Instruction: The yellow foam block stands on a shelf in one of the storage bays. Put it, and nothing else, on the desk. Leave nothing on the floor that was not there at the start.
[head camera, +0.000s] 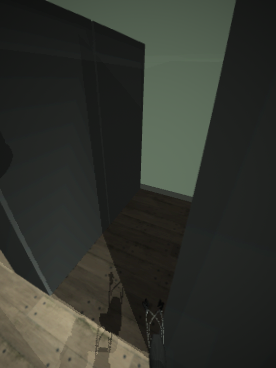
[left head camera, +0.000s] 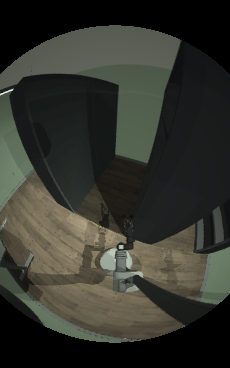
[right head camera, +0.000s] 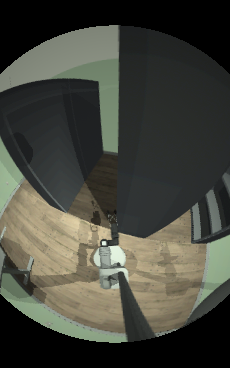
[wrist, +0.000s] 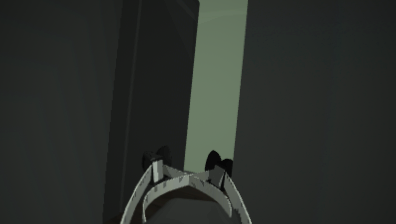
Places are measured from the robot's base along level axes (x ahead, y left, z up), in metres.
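Where they show: gripper, fingertip midpoint: (head camera: 152, 299) (left head camera: 126, 213) (right head camera: 110, 209) (wrist: 188, 160).
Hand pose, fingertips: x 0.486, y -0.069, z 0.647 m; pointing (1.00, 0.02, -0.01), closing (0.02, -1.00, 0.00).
After its pixels a point has its place.
The yellow foam block does not show in these views. My gripper (head camera: 153, 303) {x 0.486, y -0.069, z 0.647 m} (left head camera: 128, 218) (right head camera: 112, 216) (wrist: 188, 160) {x 0.486, y -0.069, z 0.647 m} is open, with no object between its fingers. It points into the gap between two tall dark units, close beside the right one; whether it touches that one I cannot tell. The left unit (head camera: 50, 125) {x 1.126, y 0.589, z 1.276 m} (left head camera: 65, 135) {x 1.067, y 0.613, z 1.172 m} (right head camera: 45, 140) {x 1.055, y 0.617, z 1.168 m} (wrist: 55, 100) {x 1.140, y 0.584, z 0.694 m} shows a dark inner side and back panel. The right unit (head camera: 240, 200) {x 0.371, y -0.192, z 1.326 m} (left head camera: 195, 150) {x 0.362, y -0.214, z 1.419 m} (right head camera: 165, 150) {x 0.344, y -0.261, z 1.369 m} (wrist: 315, 100) {x 0.383, y -0.161, z 0.723 m} shows a plain dark panel. Part of the desk's foot (left head camera: 28, 266) (right head camera: 30, 270) shows at the far left.
A dark shelf unit with pale panels (left head camera: 219, 225) {x 0.174, y -1.676, z 0.506 m} (right head camera: 216, 210) {x 0.219, y -1.741, z 0.506 m} stands at the right edge. A green wall (head camera: 172, 125) {x 2.326, y -0.322, z 1.036 m} (left head camera: 135, 120) {x 2.316, y -0.348, z 1.078 m} (wrist: 217, 90) {x 2.370, y -0.210, z 0.937 m} closes the gap behind. Wooden floor (head camera: 145, 235) {x 1.467, y -0.045, z -0.027 m} (left head camera: 60, 255) {x -0.040, y 0.832, z -0.027 m} runs between the units and around my base.
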